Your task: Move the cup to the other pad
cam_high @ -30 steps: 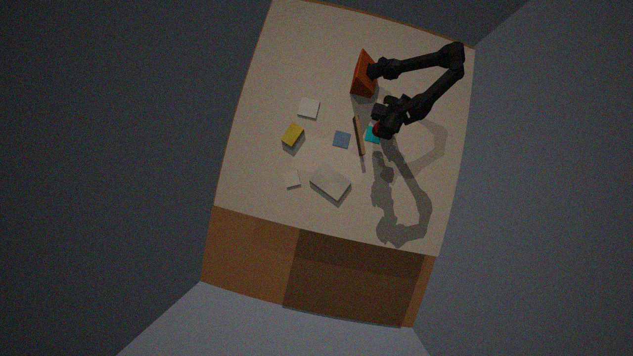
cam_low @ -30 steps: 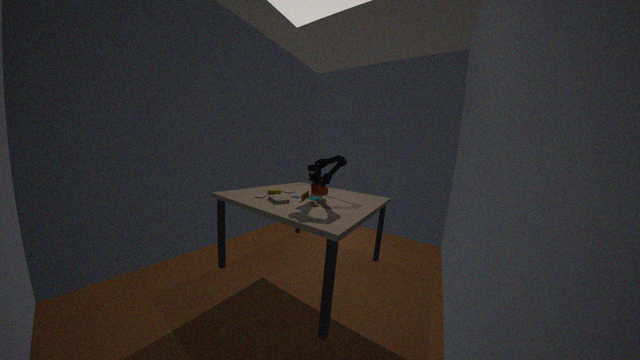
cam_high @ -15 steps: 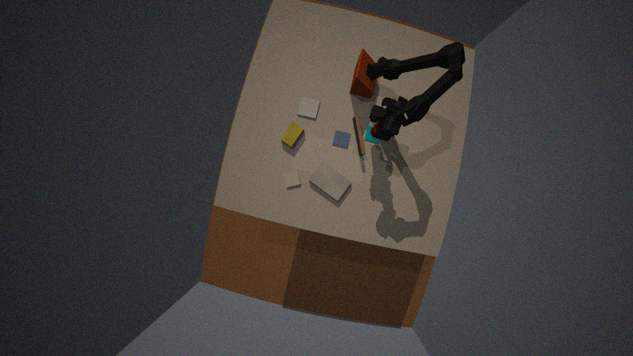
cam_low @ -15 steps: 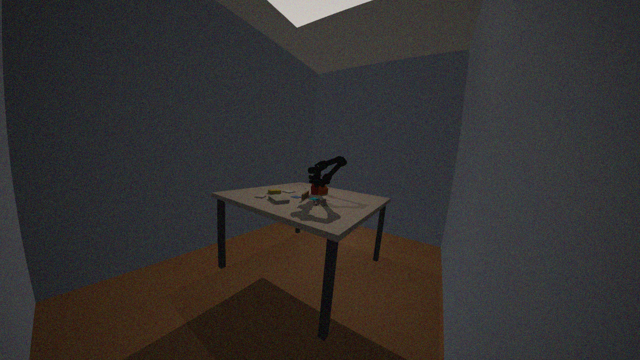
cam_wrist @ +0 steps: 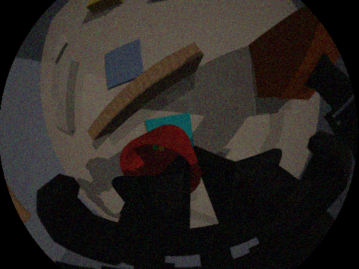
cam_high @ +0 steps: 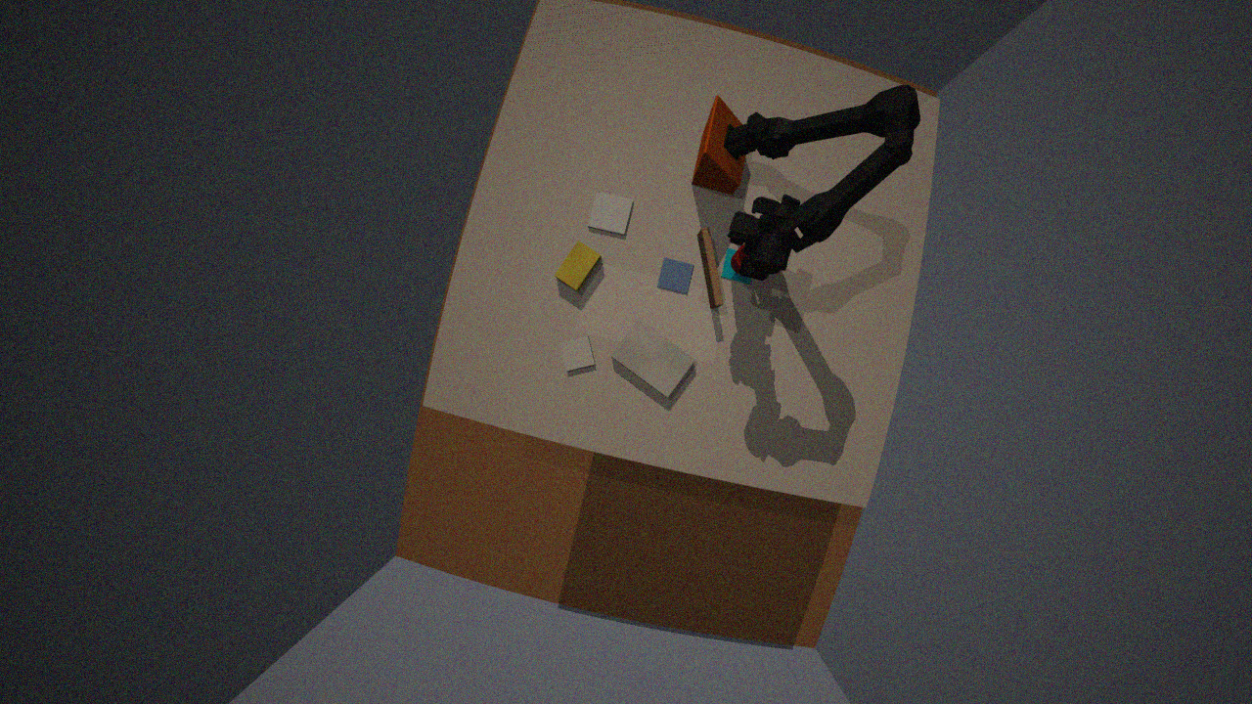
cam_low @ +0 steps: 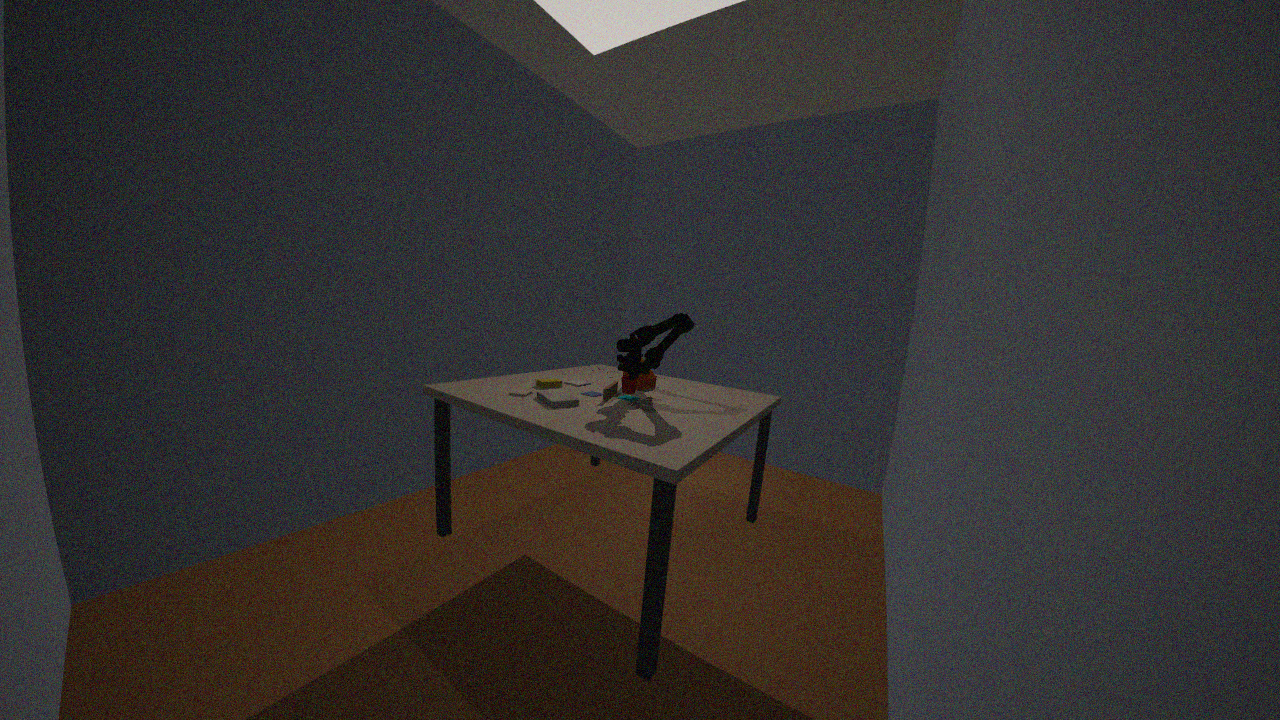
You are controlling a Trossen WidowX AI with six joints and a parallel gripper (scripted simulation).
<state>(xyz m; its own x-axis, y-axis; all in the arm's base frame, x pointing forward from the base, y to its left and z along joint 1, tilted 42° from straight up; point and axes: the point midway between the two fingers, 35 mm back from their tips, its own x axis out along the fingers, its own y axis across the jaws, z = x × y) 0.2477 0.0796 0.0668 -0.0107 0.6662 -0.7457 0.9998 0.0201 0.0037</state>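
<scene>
The teal pad is 7 cm below my gripper tip and 3 cm ahead of it. Round my gripper tip: red cup: 3 cm ahead; wooden bar: 8 cm to the right, 6 cm ahead, 4 cm below; large white block: 32 cm ahead, 16 cm to the right, 5 cm below.
</scene>
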